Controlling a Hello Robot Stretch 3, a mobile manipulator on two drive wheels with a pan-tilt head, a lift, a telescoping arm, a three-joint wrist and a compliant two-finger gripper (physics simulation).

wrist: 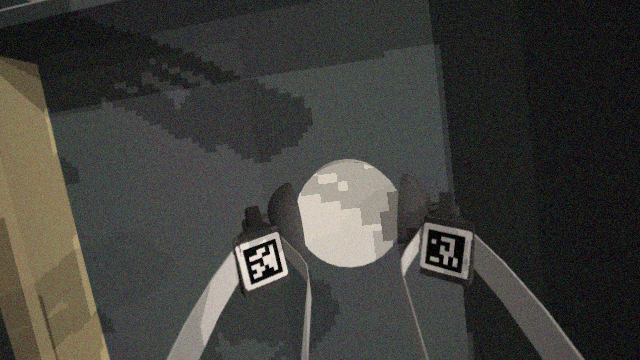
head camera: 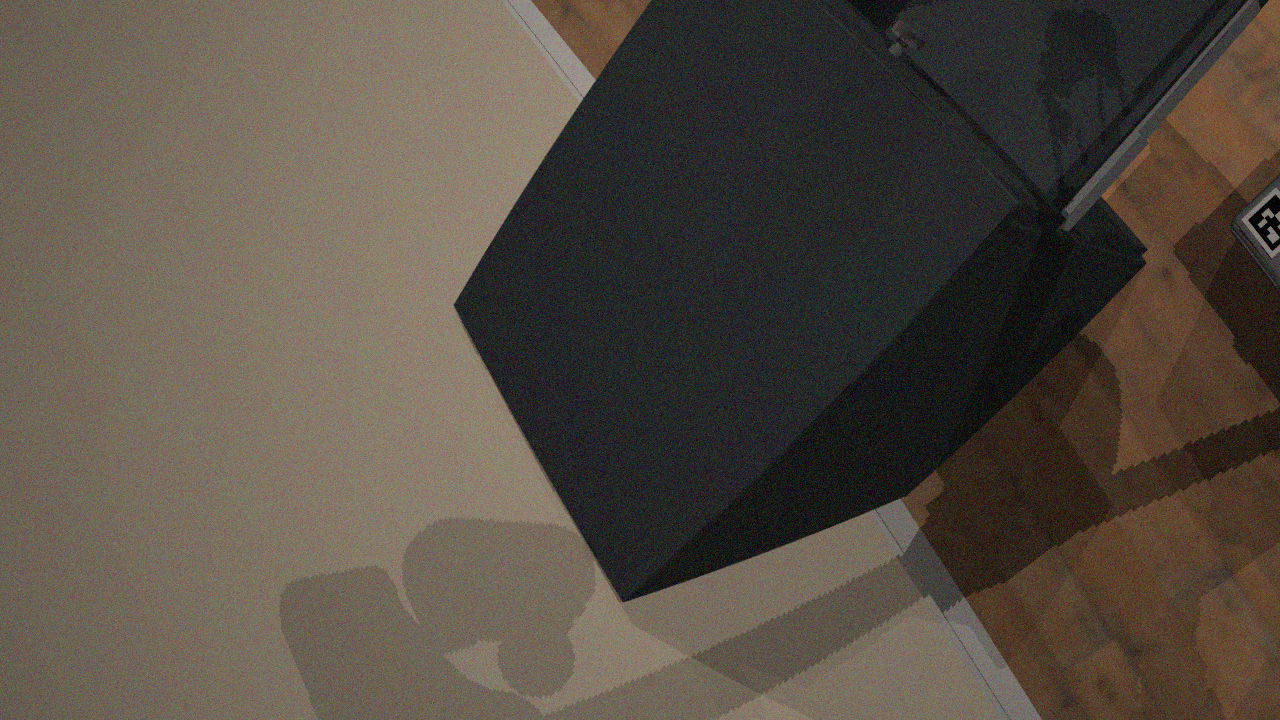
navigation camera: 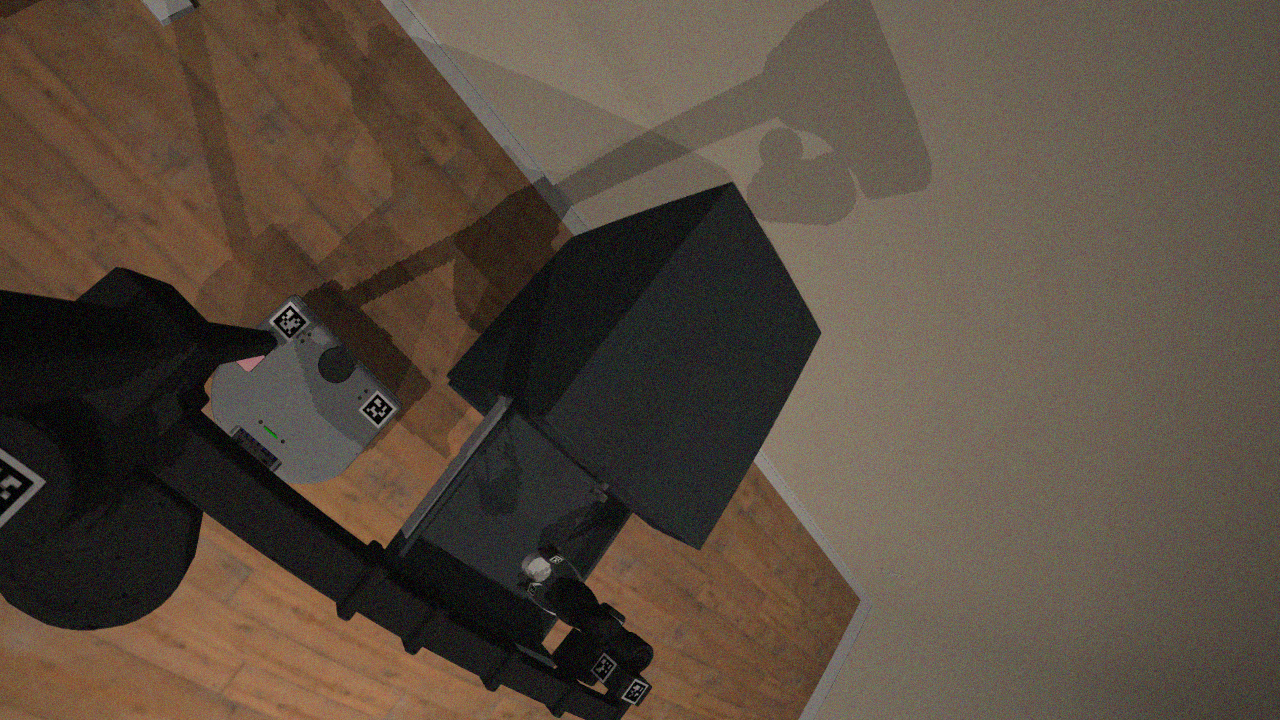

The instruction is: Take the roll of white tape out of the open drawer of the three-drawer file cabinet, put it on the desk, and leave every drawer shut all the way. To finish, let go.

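The dark file cabinet [head camera: 716, 268] [navigation camera: 689, 358] stands against the wall. Its top drawer [head camera: 1163, 111] [navigation camera: 452, 470] [wrist: 150, 200] is pulled out. The roll of white tape [navigation camera: 537, 567] [wrist: 345, 215] shows as a pale round disc. My gripper [navigation camera: 544, 574] [wrist: 347, 206] is shut on the tape, one fingertip against each side. It holds the roll over the drawer's dark bottom, apparently raised above it. The gripper does not show in the head view. The desk does not show in these views. The lower drawers' fronts are hidden.
My arm [navigation camera: 340, 564] stretches past the drawer front, with the wrist at the drawer's outer side. My grey base [navigation camera: 304, 394] stands on the wooden floor in front of the cabinet. A small pale fitting [head camera: 908, 40] [navigation camera: 601, 490] shows by the drawer's inner end.
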